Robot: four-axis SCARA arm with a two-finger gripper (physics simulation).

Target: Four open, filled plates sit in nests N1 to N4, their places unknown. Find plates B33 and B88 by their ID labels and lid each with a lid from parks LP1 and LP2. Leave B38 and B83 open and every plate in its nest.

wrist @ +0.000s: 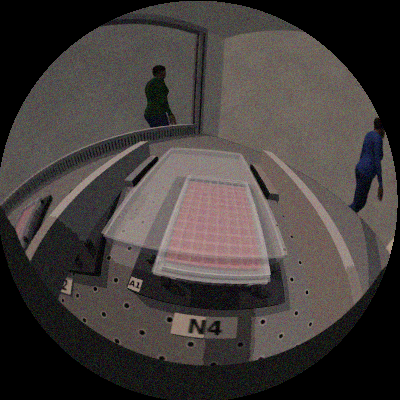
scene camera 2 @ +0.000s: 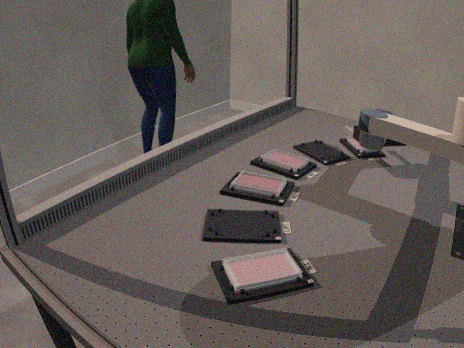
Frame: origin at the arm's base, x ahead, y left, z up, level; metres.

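Seen in the pictures: gripper, fingertip midpoint: [wrist: 203, 152].
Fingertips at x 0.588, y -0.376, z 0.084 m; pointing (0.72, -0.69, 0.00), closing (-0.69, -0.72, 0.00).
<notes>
A point is followed by its place in that frame.
My gripper [scene camera 2: 361, 140] [wrist: 203, 152] @[x 0.588, y -0.376, z 0.084 m] is shut on a clear lid [wrist: 140, 220] @[x 0.551, y -0.306, z 0.076 m], which hangs level above the open, pink-filled plate [wrist: 215, 225] in nest N4 [wrist: 210, 295] @[x 0.510, y -0.322, z 0.025 m]. The plate shows through the lid, and its near edge sticks out below the lid's. Its ID label does not show. In the scene view, three more pink-filled plates [scene camera 2: 262, 269] @[x 0.512, y 0.431, z 0.041 m] [scene camera 2: 259, 184] @[x 0.697, y 0.136, z 0.038 m] [scene camera 2: 282, 161] @[x 0.719, y -0.029, z 0.039 m] sit in dark nests; their ID labels are unreadable, and I cannot tell which are lidded. Lid park LP2 [scene camera 2: 321, 151] @[x 0.670, y -0.219, z 0.023 m] is bare, as is another dark nest [scene camera 2: 242, 226] @[x 0.638, y 0.303, z 0.023 m] between the near plates.
The nests stand in an arc on the perforated table [scene camera 2: 165, 240] @[x 0.743, y 0.436, z 0.013 m]. A slotted rail [scene camera 2: 150, 167] @[x 1.004, y 0.216, z 0.032 m] runs along the table's far left edge. A person in green [scene camera 2: 152, 40] [wrist: 157, 97] is beyond it, and a person in blue [wrist: 370, 155] is at the right in the wrist view.
</notes>
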